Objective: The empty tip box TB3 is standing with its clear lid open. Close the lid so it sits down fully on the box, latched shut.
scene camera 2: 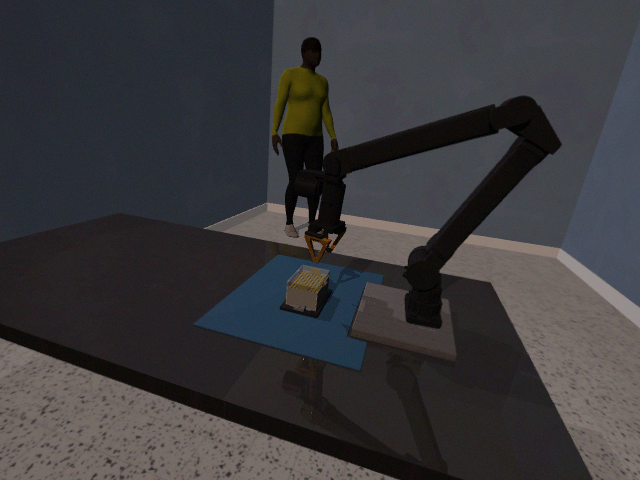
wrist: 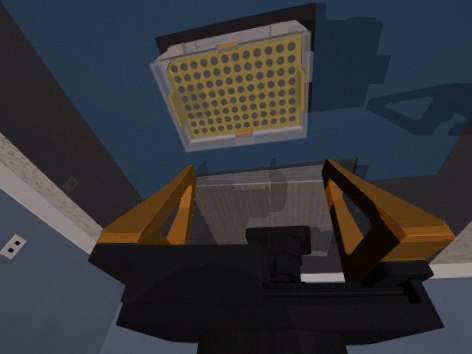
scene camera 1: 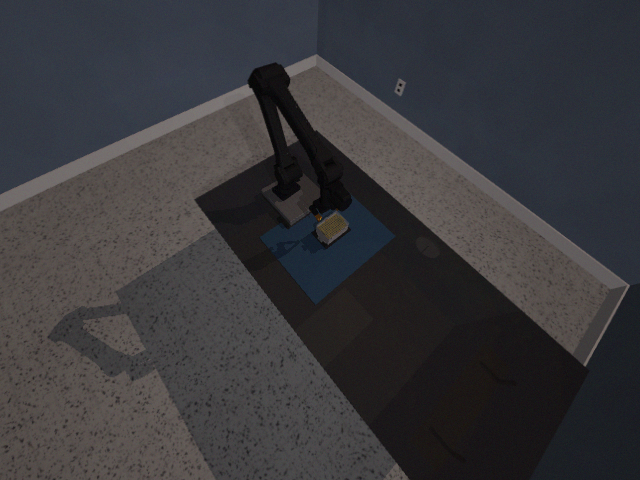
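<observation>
The tip box TB3 [scene camera 1: 325, 238] [scene camera 2: 301, 299] [wrist: 240, 90] stands upright, with a white body and a yellow top full of dark holes. Its clear lid [scene camera 2: 293, 275] [wrist: 247, 144] lies low over the yellow top, its rim around the top in the wrist view. Whether it sits fully down or is latched, I cannot tell. My gripper [scene camera 1: 327, 212] [scene camera 2: 324, 255] [wrist: 257, 168] is open, with nothing between its orange fingers. It hangs above the box, apart from it, its fingertips off the box's edge nearest the arm base in the wrist view.
The box stands on a dark base plate [scene camera 2: 290, 308] [wrist: 187, 43] on a blue mat [scene camera 1: 315, 284] [scene camera 2: 242, 315] [wrist: 110, 65]. The arm's base board [scene camera 1: 296, 210] [scene camera 2: 382, 330] [wrist: 225, 210] is beside the mat. A person [scene camera 2: 305, 103] in yellow stands behind the dark table [scene camera 2: 129, 289].
</observation>
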